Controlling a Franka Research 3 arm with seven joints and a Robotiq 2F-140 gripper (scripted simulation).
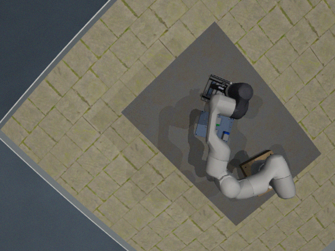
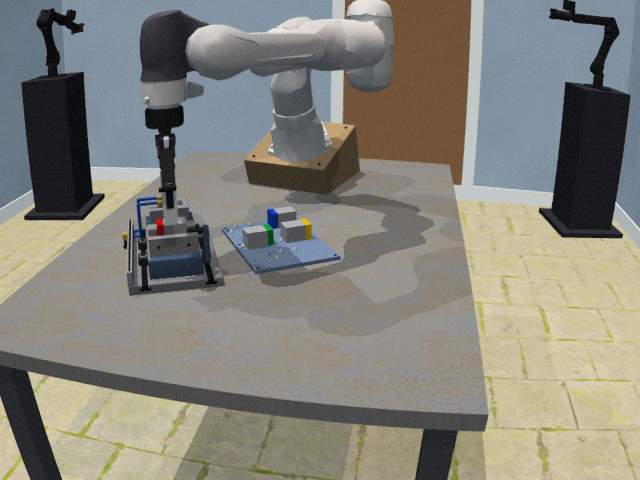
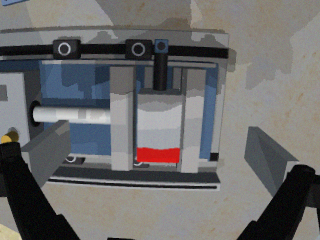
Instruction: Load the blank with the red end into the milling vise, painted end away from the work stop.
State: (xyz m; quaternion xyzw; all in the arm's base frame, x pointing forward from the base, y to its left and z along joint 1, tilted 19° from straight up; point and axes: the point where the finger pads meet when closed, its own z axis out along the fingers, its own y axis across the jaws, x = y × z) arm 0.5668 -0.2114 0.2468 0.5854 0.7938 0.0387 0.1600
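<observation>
My hand is 50 mm above the red-ended blank. The rest, counted from my hand: green blank 160 mm to the left, 140 mm behind, 120 mm below; work stop rod 60 mm below, 50 mm to the left, 10 mm behind; hosed block 160 mm behind, 70 mm below, 40 mm to the right.
</observation>
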